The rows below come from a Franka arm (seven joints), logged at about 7 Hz.
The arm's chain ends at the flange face. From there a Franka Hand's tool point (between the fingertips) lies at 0.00 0.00 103.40 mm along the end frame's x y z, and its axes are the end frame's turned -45 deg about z.
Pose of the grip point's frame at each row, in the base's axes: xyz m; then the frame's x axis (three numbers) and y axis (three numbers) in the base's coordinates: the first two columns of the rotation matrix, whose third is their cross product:
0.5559 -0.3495 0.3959 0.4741 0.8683 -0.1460 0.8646 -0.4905 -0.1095
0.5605 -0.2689 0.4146 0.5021 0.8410 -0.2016 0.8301 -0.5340 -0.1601
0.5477 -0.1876 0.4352 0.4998 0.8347 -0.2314 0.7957 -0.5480 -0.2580
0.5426 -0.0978 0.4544 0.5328 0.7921 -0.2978 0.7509 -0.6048 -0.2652
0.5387 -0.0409 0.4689 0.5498 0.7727 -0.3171 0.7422 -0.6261 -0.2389
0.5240 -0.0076 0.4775 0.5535 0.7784 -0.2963 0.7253 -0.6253 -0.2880
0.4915 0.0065 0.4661 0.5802 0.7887 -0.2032 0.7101 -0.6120 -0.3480
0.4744 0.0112 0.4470 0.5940 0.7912 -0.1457 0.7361 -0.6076 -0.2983
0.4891 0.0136 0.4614 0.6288 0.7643 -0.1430 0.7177 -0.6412 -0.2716
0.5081 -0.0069 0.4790 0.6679 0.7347 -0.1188 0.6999 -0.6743 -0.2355
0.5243 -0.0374 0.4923 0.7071 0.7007 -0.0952 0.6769 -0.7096 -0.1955
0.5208 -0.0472 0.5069 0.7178 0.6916 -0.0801 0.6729 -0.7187 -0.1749
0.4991 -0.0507 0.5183 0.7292 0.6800 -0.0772 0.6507 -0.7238 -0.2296
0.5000 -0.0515 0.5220 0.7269 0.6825 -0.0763 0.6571 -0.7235 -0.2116
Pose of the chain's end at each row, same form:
0.5731 -0.3418 0.4976 0.9466 0.2671 -0.1807 0.2761 -0.9608 0.0258
0.5856 -0.2599 0.5145 0.9420 0.2171 -0.2558 0.2319 -0.9723 0.0293
0.5831 -0.1819 0.5322 0.9161 0.2027 -0.3461 0.2092 -0.9777 -0.0188
0.5829 -0.0893 0.5492 0.9077 0.1324 -0.3981 0.1542 -0.9878 0.0231
0.5783 -0.0301 0.5638 0.9136 0.1037 -0.3932 0.1360 -0.9891 0.0553
0.5663 -0.0019 0.5717 0.9042 0.1083 -0.4132 0.1215 -0.9926 0.0059
0.5327 0.0005 0.5607 0.9124 0.1249 -0.3898 0.0919 -0.9904 -0.1024
0.5080 0.0040 0.5445 0.9405 0.1298 -0.3140 0.1005 -0.9891 -0.1079
0.5200 0.0066 0.5598 0.9521 0.0870 -0.2932 0.0629 -0.9938 -0.0909
0.5343 -0.0146 0.5787 0.9672 0.0427 -0.2505 0.0226 -0.9963 -0.0825
0.5454 -0.0450 0.5932 0.9786 -0.0063 -0.2056 -0.0214 -0.9972 -0.0709
0.5393 -0.0546 0.6084 0.9834 -0.0192 -0.1803 -0.0317 -0.9972 -0.0670
0.5210 -0.0628 0.6186 0.9757 -0.0310 -0.2169 -0.0555 -0.9926 -0.1078
0.5206 -0.0622 0.6228 0.9786 -0.0290 -0.2036 -0.0494 -0.9942 -0.0957

